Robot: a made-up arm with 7 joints.
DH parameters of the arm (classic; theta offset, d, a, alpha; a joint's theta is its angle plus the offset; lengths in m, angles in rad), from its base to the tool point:
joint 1: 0 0.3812 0 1.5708
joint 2: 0 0.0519 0 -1.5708
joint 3: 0 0.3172 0.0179 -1.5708
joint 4: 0 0.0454 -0.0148 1.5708
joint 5: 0 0.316 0 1.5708
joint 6: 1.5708 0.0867 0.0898 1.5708
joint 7: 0 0.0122 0 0
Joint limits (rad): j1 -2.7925..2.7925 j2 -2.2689..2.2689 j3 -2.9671..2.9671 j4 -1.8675..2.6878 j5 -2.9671..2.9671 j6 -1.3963..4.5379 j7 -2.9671..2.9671
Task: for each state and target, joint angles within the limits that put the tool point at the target. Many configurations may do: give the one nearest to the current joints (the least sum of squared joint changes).
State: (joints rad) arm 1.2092 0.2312 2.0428 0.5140 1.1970 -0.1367 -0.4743
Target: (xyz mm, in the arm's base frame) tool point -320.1 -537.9 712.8
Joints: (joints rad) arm 1.1613 0.8633 2.2003 0.2636 1.3074 -0.1223 -0.4743
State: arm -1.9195 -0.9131 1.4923 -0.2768 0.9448 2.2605 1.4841
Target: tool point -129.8 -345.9 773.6
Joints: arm -2.1214 -0.6774 1.5562 0.2852 1.0665 2.7719 1.4841
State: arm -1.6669 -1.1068 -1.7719 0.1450 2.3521 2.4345 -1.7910
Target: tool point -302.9 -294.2 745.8
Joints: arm -1.6682 -0.7846 -1.9419 0.5214 2.2172 2.6041 -1.7910
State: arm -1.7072 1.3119 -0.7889 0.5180 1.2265 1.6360 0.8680
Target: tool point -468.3 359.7 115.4
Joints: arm -1.1136 2.0848 -1.0877 0.4967 1.1563 1.5770 0.8680
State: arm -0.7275 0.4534 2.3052 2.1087 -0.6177 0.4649 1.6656
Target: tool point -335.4 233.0 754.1
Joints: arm -0.3113 0.0072 2.7073 1.6814 -0.7331 0.5993 1.6656
